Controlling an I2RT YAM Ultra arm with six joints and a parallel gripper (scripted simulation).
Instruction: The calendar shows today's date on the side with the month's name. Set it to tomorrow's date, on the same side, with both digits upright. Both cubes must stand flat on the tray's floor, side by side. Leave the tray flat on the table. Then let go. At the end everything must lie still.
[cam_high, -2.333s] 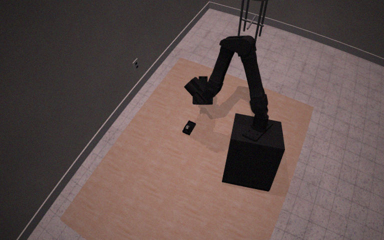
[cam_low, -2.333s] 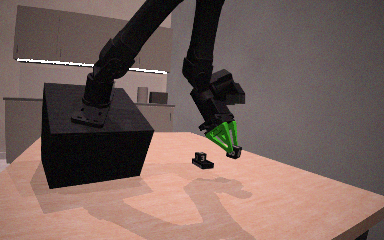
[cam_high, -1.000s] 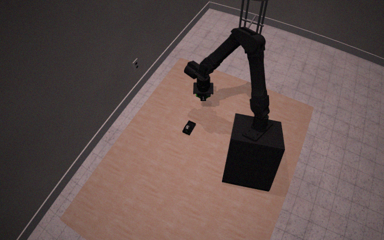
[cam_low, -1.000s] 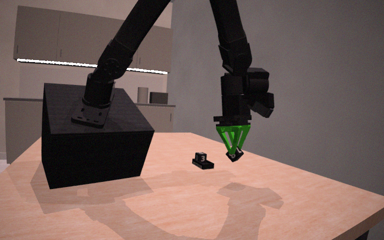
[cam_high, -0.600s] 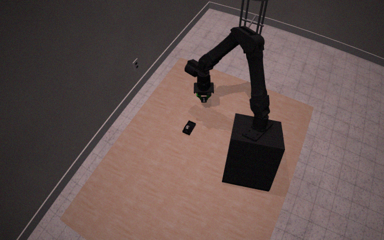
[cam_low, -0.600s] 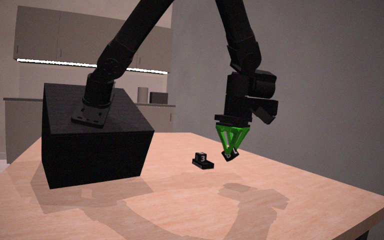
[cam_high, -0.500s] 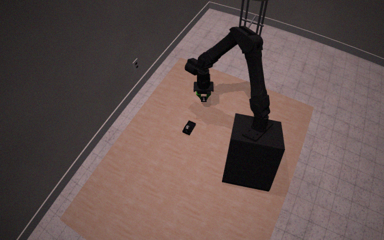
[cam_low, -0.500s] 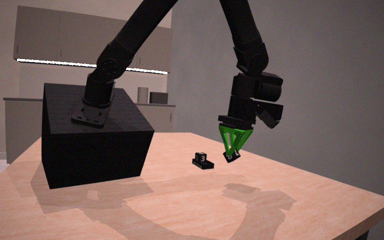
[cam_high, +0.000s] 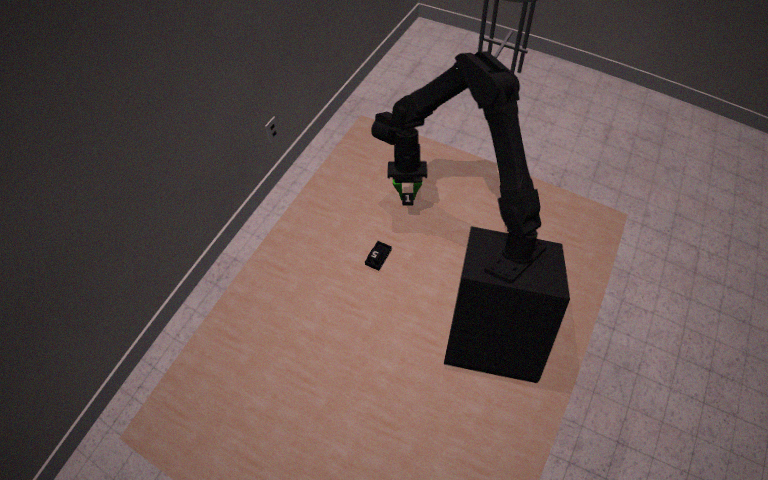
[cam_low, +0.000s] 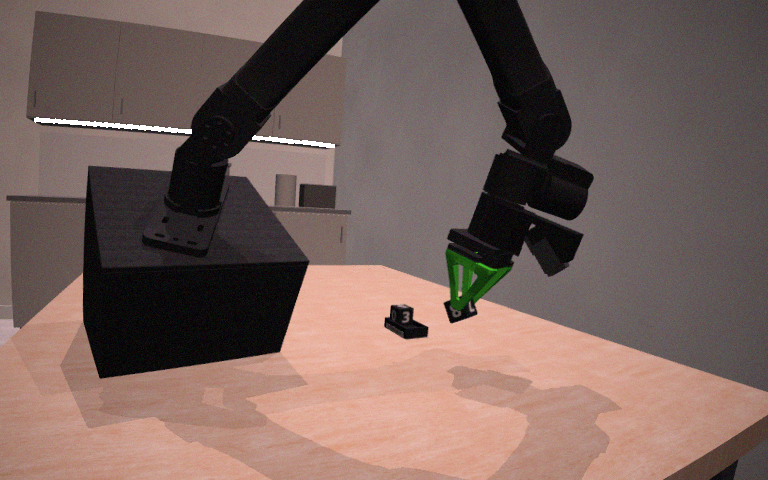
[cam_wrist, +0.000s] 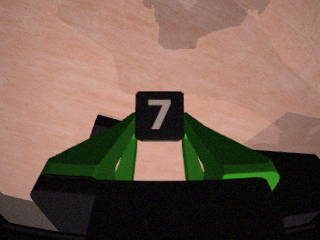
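Right now my hand is 1 cm above the black cube. Round my hand: black tray: 2 cm behind, 16 cm to the left, 8 cm below.
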